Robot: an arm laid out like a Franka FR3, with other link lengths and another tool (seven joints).
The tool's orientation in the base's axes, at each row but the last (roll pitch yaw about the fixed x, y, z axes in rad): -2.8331 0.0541 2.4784; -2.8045 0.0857 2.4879; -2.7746 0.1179 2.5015; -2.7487 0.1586 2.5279; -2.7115 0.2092 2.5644; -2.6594 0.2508 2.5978; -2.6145 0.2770 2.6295; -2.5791 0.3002 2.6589; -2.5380 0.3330 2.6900; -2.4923 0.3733 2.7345; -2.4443 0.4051 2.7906
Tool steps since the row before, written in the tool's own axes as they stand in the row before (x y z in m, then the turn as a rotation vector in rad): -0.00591 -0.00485 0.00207 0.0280 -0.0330 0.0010; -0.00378 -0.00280 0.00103 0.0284 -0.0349 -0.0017; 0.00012 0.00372 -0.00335 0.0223 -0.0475 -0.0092; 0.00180 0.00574 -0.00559 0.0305 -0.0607 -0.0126; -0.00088 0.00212 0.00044 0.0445 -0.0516 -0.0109; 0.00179 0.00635 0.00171 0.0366 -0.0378 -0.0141; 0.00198 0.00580 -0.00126 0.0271 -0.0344 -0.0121; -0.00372 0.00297 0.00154 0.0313 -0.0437 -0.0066; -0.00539 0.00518 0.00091 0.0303 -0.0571 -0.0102; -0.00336 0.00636 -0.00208 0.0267 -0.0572 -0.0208; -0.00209 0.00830 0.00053 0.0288 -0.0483 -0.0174
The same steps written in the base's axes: 0.00144 -0.00779 -0.00018 -0.0420 -0.0075 0.0075; 0.00118 -0.00466 0.00028 -0.0430 -0.0078 0.0107; 0.00253 0.00395 0.00177 -0.0447 -0.0179 0.0228; 0.00245 0.00738 0.00264 -0.0586 -0.0214 0.0296; 0.00190 0.00085 -0.00107 -0.0651 -0.0082 0.0215; 0.00196 0.00446 -0.00476 -0.0507 -0.0009 0.0200; 0.00154 0.00561 -0.00230 -0.0409 -0.0041 0.0193; 0.00469 -0.00055 -0.00166 -0.0496 -0.0118 0.0183; 0.00730 0.00062 -0.00172 -0.0558 -0.0188 0.0287; 0.00611 0.00425 -0.00081 -0.0530 -0.0131 0.0379; 0.00600 0.00422 -0.00445 -0.0502 -0.0092 0.0294
